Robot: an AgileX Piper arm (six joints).
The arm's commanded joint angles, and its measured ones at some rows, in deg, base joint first. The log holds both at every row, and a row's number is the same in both.
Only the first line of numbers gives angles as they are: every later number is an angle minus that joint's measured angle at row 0.
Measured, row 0:
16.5, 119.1, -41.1, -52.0, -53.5, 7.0
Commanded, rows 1 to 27:
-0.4, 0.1, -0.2, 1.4, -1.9, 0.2
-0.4, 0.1, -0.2, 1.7, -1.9, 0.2
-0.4, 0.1, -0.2, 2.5, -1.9, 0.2
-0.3, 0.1, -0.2, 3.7, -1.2, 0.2
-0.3, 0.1, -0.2, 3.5, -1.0, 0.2
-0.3, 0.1, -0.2, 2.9, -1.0, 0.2
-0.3, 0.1, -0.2, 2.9, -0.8, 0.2
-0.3, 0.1, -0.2, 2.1, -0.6, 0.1
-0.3, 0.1, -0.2, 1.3, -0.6, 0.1
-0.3, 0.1, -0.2, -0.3, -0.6, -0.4
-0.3, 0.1, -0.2, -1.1, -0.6, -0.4
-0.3, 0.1, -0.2, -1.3, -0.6, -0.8
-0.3, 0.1, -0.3, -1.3, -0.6, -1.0
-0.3, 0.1, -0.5, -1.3, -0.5, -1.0
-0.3, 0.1, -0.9, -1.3, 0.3, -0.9
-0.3, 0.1, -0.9, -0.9, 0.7, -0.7
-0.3, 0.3, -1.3, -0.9, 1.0, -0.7
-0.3, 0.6, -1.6, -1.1, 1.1, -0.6
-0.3, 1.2, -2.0, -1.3, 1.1, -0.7
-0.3, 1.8, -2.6, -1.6, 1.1, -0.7
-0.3, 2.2, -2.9, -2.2, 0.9, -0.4
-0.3, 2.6, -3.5, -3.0, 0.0, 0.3
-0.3, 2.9, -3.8, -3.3, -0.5, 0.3
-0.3, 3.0, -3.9, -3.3, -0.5, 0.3
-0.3, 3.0, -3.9, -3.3, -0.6, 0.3
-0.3, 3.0, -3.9, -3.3, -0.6, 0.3
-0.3, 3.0, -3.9, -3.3, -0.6, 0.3
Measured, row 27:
0.0, 2.9, -3.5, -2.5, 0.4, 0.0
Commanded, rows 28 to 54:
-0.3, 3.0, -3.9, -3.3, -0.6, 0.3
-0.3, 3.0, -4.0, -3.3, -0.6, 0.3
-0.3, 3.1, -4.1, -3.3, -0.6, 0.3
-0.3, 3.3, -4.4, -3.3, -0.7, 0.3
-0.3, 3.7, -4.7, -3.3, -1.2, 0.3
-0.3, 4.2, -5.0, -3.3, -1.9, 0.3
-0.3, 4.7, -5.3, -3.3, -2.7, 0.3
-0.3, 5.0, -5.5, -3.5, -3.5, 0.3
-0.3, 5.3, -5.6, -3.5, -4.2, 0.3
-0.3, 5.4, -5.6, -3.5, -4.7, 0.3
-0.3, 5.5, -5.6, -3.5, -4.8, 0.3
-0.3, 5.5, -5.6, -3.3, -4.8, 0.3
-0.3, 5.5, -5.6, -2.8, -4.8, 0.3
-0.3, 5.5, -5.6, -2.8, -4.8, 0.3
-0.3, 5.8, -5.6, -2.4, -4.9, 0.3
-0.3, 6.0, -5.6, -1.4, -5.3, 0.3
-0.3, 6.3, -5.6, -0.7, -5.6, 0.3
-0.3, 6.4, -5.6, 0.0, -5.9, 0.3
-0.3, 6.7, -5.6, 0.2, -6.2, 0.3
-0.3, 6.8, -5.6, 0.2, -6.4, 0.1
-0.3, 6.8, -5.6, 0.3, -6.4, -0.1
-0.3, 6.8, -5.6, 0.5, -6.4, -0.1
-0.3, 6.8, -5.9, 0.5, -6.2, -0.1
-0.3, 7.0, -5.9, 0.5, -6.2, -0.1
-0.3, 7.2, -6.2, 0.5, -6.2, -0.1
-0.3, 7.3, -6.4, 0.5, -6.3, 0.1
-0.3, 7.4, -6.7, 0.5, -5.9, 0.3
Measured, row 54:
0.0, 7.0, -5.6, -0.7, -5.6, 0.1
